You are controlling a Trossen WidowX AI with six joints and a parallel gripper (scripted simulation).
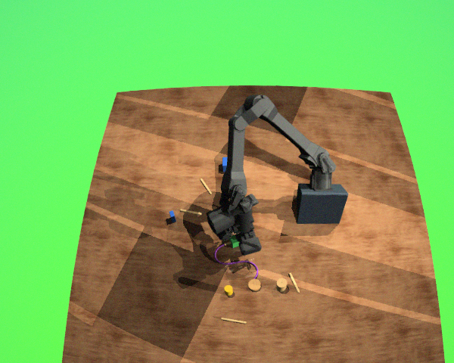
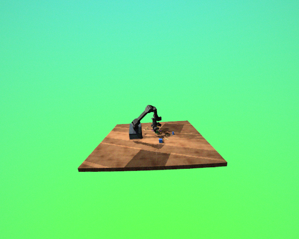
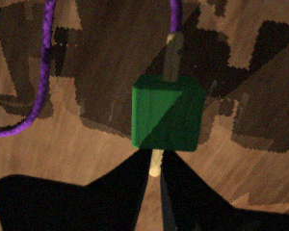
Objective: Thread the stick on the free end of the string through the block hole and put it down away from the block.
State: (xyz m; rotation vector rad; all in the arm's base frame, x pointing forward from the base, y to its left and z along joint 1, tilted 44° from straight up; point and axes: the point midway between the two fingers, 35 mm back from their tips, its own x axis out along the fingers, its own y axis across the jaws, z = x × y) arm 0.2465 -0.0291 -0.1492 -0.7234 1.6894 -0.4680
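The green block lies 3 cm ahead of my gripper tip, 1 cm to the left of it and 1 cm above it. From my gripper tip the other things lie so: yellow cylinder 6 cm ahead, 18 cm to the left, 1 cm above; then thin wooden stick 4 cm ahead, 1 cm to the left; then round wooden button 2 cm behind, 17 cm to the left.
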